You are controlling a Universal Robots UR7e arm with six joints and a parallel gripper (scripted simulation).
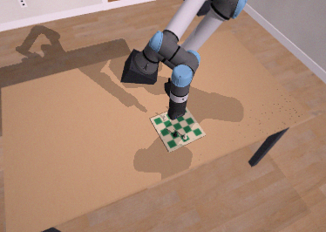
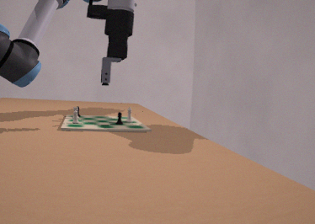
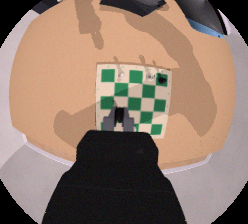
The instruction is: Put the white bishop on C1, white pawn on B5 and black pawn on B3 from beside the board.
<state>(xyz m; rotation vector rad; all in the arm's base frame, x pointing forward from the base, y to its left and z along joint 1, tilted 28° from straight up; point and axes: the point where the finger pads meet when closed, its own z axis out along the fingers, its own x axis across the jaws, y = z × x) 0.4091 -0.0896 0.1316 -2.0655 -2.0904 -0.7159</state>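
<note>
Now: the chessboard 40 mm to the left of my hand and 130 mm below it. The rest, counted from my hand: white pawn 80 mm behind, 110 mm below.
</note>
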